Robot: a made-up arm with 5 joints. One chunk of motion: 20 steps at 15 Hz.
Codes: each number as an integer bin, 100 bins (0 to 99) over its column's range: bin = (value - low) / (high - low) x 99, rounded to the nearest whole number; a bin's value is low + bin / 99 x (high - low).
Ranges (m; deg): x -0.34..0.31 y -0.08..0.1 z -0.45..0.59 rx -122..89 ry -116..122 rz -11..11
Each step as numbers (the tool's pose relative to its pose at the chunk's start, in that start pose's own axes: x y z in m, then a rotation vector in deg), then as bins.
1 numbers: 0.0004 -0.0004 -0.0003 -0.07 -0.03 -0.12
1 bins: 52 44 43 57 48 49
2 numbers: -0.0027 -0.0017 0.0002 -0.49 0.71 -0.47
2 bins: 51 43 43 57 49 47
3 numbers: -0.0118 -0.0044 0.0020 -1.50 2.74 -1.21
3 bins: 50 42 43 57 49 44
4 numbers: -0.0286 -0.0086 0.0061 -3.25 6.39 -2.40
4 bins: 47 39 43 56 51 39
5 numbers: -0.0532 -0.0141 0.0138 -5.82 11.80 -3.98
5 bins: 44 36 44 55 53 32
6 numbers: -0.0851 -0.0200 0.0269 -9.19 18.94 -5.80
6 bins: 39 33 45 53 56 23
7 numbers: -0.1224 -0.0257 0.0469 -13.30 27.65 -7.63
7 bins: 33 30 47 51 60 15
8 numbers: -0.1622 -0.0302 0.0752 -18.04 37.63 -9.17
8 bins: 27 27 50 49 64 8
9 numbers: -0.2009 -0.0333 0.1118 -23.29 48.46 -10.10
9 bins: 21 26 53 46 68 4
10 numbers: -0.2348 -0.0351 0.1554 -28.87 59.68 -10.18
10 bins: 16 25 58 44 73 4
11 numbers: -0.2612 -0.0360 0.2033 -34.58 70.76 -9.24
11 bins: 12 24 62 41 78 8
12 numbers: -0.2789 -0.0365 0.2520 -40.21 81.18 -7.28
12 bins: 9 24 67 38 82 17
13 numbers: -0.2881 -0.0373 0.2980 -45.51 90.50 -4.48
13 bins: 8 23 71 36 86 29
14 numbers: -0.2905 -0.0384 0.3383 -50.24 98.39 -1.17
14 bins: 8 23 75 34 89 44
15 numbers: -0.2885 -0.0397 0.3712 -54.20 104.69 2.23
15 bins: 8 22 78 32 92 60
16 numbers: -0.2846 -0.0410 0.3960 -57.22 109.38 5.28
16 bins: 8 21 81 30 94 73
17 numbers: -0.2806 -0.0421 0.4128 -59.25 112.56 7.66
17 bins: 9 21 82 29 95 84
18 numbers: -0.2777 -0.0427 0.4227 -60.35 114.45 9.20
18 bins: 9 21 83 29 96 91
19 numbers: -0.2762 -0.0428 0.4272 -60.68 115.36 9.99
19 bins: 10 20 84 29 96 94
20 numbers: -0.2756 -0.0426 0.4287 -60.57 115.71 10.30
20 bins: 10 21 84 29 96 96
